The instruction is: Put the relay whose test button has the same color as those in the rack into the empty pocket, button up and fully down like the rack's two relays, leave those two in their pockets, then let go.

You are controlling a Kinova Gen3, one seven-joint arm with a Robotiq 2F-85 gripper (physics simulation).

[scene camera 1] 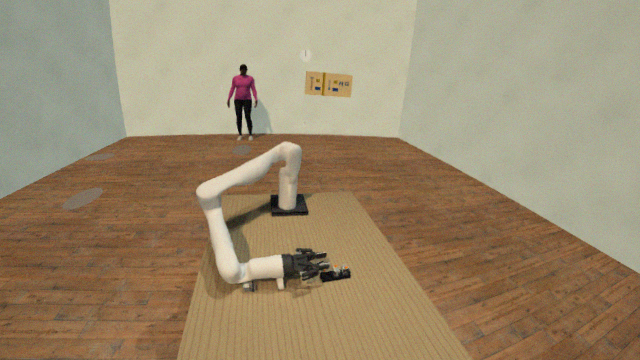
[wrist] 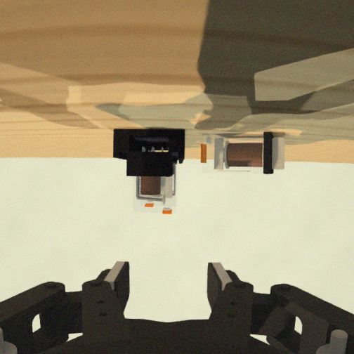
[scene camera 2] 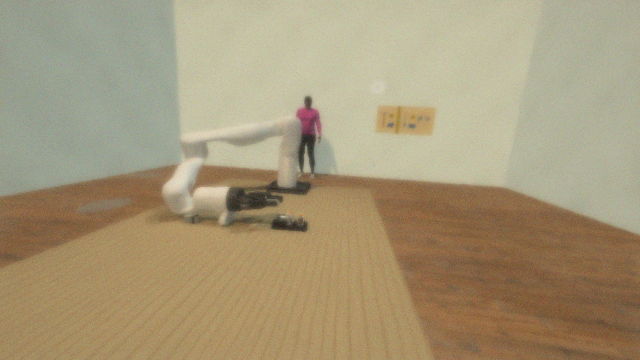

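Where they show: gripper, fingertip midpoint: (scene camera 1: 328, 259) (scene camera 2: 280, 201); arm's base at its link origin: (scene camera 1: 287, 205) (scene camera 2: 286, 185).
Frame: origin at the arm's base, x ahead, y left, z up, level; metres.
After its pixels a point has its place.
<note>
The black rack (scene camera 1: 327, 277) {x 0.494, y 0.081, z -0.025 m} (scene camera 2: 289, 227) {x 0.511, y 0.112, z -0.017 m} (wrist: 121, 145) stands on the mat. Its two relays stand upright with orange buttons; one relay (wrist: 150, 185) shows most clearly in the wrist view, the other largely behind it. The rack end nearest the gripper looks bare, but its pocket is hard to make out. A loose relay (wrist: 245, 154) lies on its side beside the rack, right of it in the wrist view, its orange button end toward the rack and its black base away. My gripper (scene camera 1: 323, 266) {x 0.485, y 0.078, z 0.056 m} (scene camera 2: 280, 199) {x 0.485, y 0.078, z 0.056 m} (wrist: 168, 278) is partly open and empty, level with the mat, short of both.
The wrist picture is upside down, with the mat (wrist: 75, 45) at the top. The arm's forearm hangs low over the ribbed mat (scene camera 1: 320, 325) {x 0.679, y 0.007, z -0.027 m} (scene camera 2: 225, 290) {x 0.826, y 0.053, z -0.026 m}. The arm's base (scene camera 1: 289, 212) {x 0.062, y 0.005, z -0.006 m} is farther back. A person (scene camera 1: 243, 87) (scene camera 2: 309, 120) stands at the far wall.
</note>
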